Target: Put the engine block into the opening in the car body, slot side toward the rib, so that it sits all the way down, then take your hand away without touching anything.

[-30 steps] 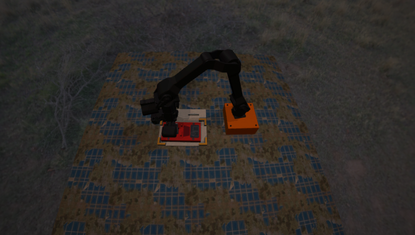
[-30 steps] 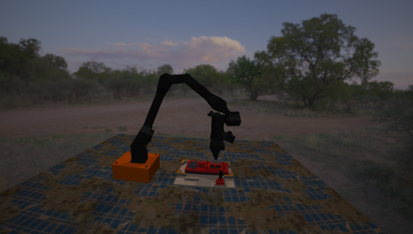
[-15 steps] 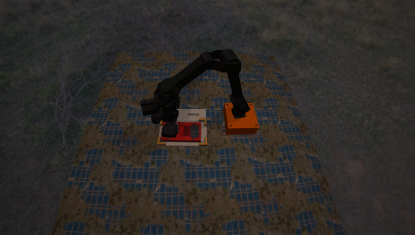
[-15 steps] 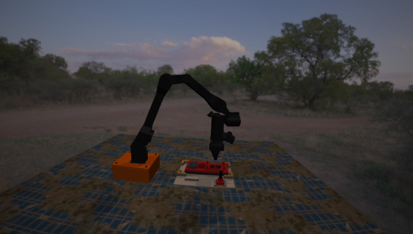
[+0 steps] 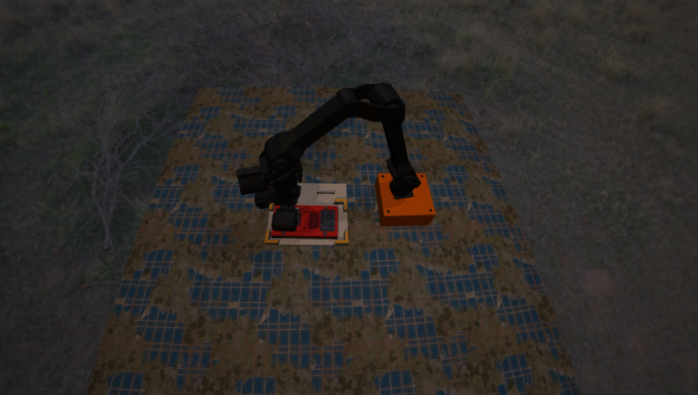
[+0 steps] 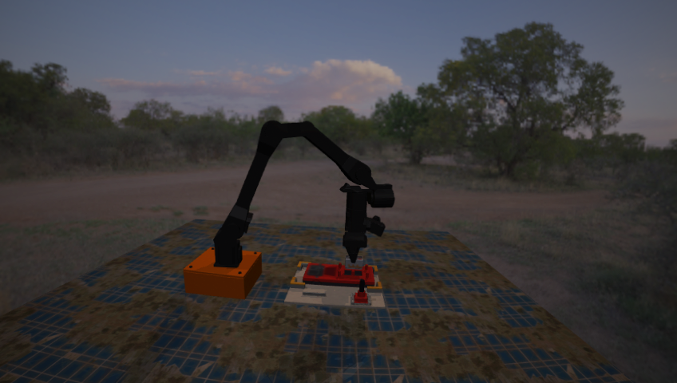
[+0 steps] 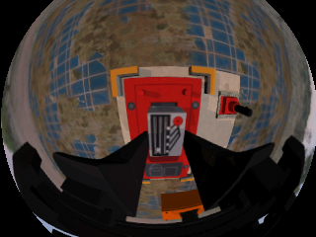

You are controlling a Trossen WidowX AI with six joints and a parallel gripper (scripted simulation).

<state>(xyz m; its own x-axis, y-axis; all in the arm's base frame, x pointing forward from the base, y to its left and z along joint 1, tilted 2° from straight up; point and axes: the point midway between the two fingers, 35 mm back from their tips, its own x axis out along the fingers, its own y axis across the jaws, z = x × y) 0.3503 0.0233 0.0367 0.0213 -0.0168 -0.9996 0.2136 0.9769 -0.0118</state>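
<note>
The grey engine block lies 10 mm below my gripper tip.
</note>
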